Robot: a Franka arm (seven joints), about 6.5 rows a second.
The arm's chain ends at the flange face. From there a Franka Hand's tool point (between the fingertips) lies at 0.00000 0.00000 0.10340 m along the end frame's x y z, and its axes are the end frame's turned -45 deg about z.
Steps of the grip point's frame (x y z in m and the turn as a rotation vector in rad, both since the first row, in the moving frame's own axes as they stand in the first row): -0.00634 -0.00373 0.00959 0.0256 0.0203 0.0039; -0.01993 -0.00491 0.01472 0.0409 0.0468 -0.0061; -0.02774 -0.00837 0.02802 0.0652 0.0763 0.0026; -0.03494 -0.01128 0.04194 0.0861 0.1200 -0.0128
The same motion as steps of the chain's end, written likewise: -0.00674 0.00520 0.00965 0.0325 -0.0037 0.0039; -0.01798 0.01703 0.01492 0.0620 0.0042 -0.0061; -0.02636 0.02402 0.02854 0.1001 0.0078 0.0026; -0.03506 0.03176 0.04307 0.1457 0.0240 -0.0128
